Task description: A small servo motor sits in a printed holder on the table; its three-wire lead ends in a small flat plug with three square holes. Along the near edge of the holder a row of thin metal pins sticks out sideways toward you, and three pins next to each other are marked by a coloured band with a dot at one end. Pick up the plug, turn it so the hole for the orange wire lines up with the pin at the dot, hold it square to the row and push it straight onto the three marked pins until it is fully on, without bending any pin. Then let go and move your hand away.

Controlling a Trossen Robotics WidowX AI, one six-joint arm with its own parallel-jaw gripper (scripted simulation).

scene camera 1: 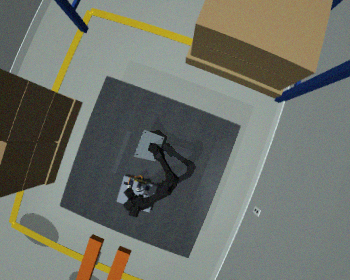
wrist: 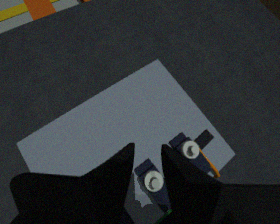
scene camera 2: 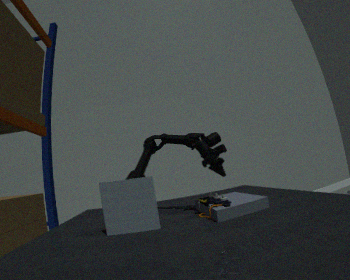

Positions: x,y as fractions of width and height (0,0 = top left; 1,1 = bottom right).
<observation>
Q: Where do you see a light grey holder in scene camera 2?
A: At 0.70,0.73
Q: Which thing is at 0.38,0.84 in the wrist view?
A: My gripper.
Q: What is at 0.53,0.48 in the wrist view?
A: A light grey holder.
</observation>
